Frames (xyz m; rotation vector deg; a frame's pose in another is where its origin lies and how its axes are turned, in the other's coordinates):
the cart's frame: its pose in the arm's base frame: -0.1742 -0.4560 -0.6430 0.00 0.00 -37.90
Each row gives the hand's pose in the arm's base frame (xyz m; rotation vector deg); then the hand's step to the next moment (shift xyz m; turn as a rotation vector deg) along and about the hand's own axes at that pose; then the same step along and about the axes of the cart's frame.
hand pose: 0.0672 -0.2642 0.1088 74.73 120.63 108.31
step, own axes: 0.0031 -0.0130 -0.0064 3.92 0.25 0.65
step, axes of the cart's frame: -0.0085 -0.0095 -0.0076 -3.34 0.93 1.96
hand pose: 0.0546 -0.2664 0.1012 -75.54 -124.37 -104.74
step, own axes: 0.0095 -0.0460 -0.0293 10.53 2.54 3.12
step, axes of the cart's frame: -0.0272 -0.0424 -0.0230 -8.22 4.41 6.33
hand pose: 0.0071 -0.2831 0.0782 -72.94 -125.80 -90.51
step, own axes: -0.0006 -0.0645 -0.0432 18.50 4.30 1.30
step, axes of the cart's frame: -0.0212 -0.0696 -0.0272 -13.49 4.04 12.81
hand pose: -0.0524 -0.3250 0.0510 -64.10 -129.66 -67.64
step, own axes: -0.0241 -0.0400 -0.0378 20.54 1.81 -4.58
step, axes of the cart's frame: 0.0201 -0.0550 -0.0135 -13.42 -1.73 16.22
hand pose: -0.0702 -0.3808 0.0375 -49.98 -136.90 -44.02
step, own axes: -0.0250 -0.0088 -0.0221 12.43 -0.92 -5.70
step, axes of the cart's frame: 0.0315 -0.0140 -0.0018 -6.72 -3.98 11.27
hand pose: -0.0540 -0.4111 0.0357 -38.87 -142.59 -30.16
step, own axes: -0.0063 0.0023 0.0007 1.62 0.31 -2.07
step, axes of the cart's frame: 0.0046 0.0035 -0.0035 -0.13 -0.31 2.63
